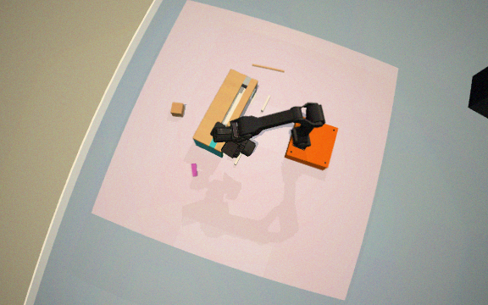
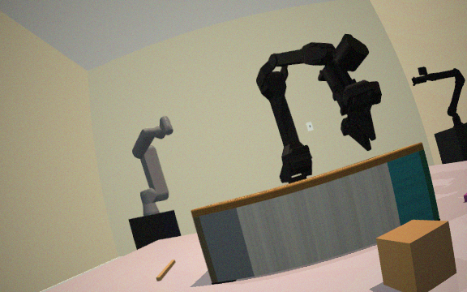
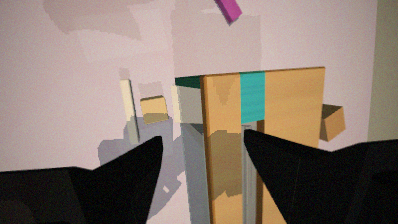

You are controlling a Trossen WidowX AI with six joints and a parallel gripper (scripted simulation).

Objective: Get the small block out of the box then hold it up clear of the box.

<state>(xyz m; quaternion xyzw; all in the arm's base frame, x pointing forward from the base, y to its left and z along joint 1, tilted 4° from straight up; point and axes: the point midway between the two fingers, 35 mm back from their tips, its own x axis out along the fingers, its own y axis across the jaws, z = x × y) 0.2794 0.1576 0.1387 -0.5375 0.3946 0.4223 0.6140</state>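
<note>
Now: gripper tip 140 mm above the tan block and 20 mm past it. From my gripper tip the other things lie so: thin wooden stick (490 mm to the right, 150 mm below); then clear-fronted box (150 mm to the right, 90 mm below, 40 mm ahead).
</note>
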